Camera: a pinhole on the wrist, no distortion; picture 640 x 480 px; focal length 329.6 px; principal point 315.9 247.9 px. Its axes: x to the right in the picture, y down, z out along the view. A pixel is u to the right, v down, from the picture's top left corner.
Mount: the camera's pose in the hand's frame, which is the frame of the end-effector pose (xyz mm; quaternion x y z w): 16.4 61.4 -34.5 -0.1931 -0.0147 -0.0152 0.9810
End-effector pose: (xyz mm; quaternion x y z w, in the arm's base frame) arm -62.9 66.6 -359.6 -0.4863 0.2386 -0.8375 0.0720
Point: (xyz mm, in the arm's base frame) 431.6 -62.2 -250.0
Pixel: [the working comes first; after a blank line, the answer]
In the camera's frame: -120.7 -261.1 483.7

233.7 69.9
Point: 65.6 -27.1 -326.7
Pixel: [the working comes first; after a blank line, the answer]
In the camera's frame: -17.3 -80.4 171.1

282.5 92.9
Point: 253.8 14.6 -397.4
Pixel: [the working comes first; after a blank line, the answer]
In the camera's frame: -179.6 -153.0 273.7

99.6 63.6
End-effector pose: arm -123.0 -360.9 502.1 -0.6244 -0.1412 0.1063 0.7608
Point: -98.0 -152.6 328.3
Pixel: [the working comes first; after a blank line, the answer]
In the camera's frame: 66.0 71.0 227.8

411.3 350.6
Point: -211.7 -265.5 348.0
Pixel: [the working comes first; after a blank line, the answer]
In the camera's frame: -78.1 48.9 158.4

153.4 349.6
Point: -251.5 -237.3 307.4
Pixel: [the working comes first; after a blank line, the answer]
In the camera's frame: -109.2 76.9 206.2

141.4 370.9
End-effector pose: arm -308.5 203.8 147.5 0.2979 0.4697 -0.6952 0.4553
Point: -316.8 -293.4 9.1
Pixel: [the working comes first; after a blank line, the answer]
In the camera's frame: 292.9 -105.7 422.8

544.2 165.5
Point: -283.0 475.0 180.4
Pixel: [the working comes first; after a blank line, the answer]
In the camera's frame: -155.0 -11.4 -218.7

behind the camera
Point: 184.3 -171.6 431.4
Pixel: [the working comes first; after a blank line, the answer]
In the camera's frame: -314.4 109.8 593.4

141.3 308.9
